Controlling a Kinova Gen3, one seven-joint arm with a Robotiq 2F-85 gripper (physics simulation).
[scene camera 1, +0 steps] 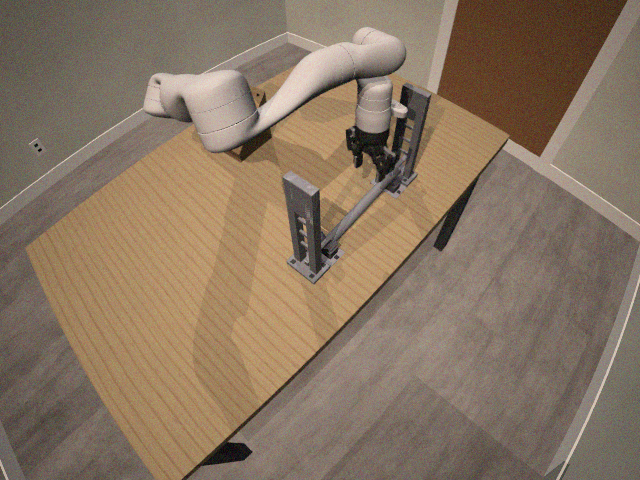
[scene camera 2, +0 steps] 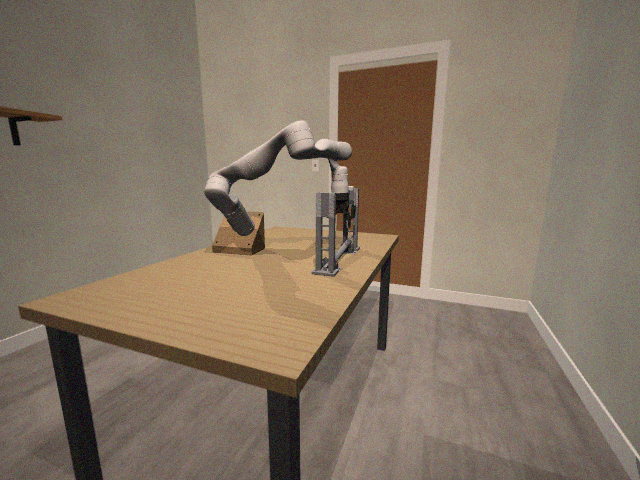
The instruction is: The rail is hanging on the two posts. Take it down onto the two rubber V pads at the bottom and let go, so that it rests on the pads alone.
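Seen in the pictures: gripper, between the fingertips: (scene camera 1: 368,173) (scene camera 2: 340,228); arm's base, origin of its link: (scene camera 2: 245,227).
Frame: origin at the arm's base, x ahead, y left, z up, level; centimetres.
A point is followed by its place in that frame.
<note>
The grey rail (scene camera 1: 361,205) @(x 46.8, y 1.7, z -6.9 cm) (scene camera 2: 343,249) @(x 47.4, y 4.3, z -7.3 cm) lies low between the two grey posts, the near post (scene camera 1: 303,206) @(x 48.3, y -19.3, z 13.9 cm) (scene camera 2: 325,232) @(x 45.7, y -18.0, z 4.2 cm) and the far post (scene camera 1: 414,129) @(x 47.8, y 20.6, z 7.8 cm) (scene camera 2: 356,219) @(x 48.9, y 20.7, z 4.0 cm). Its near end is at a dark V pad (scene camera 1: 329,251) @(x 49.6, y -13.7, z -7.6 cm) by the foot of the near post. Its far end is at the foot of the far post, where the other pad is partly hidden. Whether the rail touches the pads alone is too small to tell. My gripper (scene camera 1: 369,173) @(x 45.8, y 4.7, z 2.1 cm) is open and empty, pointing down above the rail near its far end. In scene camera 2 the near post partly hides the gripper.
The posts stand on grey base plates on the wooden table (scene camera 1: 155,289) @(x 23.4, y -50.1, z -11.2 cm) (scene camera 2: 170,299) @(x 12.7, y -58.2, z -11.3 cm). A wooden wedge block (scene camera 1: 262,135) @(x 6.1, y 3.5, z -7.6 cm) (scene camera 2: 238,246) @(x 0.3, y -7.0, z -7.5 cm) stands by the arm's base. The far post is close beside the wrist. The table's edge runs along the rail's right side.
</note>
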